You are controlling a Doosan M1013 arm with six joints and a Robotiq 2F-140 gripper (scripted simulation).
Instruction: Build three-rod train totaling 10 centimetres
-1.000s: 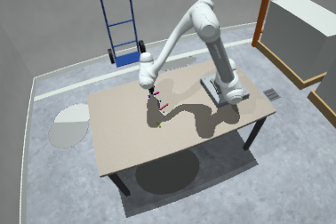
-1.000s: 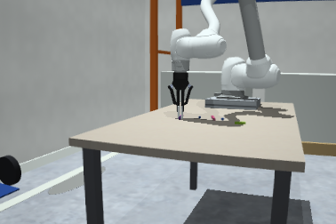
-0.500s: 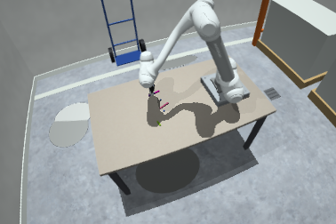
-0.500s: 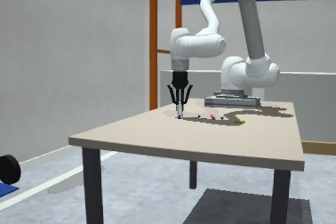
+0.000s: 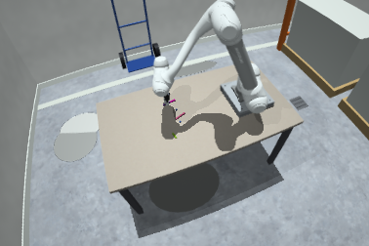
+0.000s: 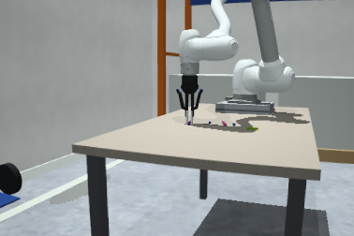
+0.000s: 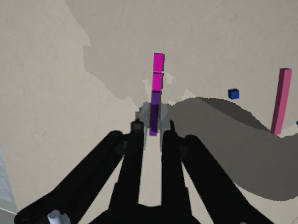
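The purple rod lies 30 mm below my hand. Also, from my hand: lime rod (310 mm to the left, 30 mm below); pink rod (150 mm to the left, 80 mm behind, 30 mm below).
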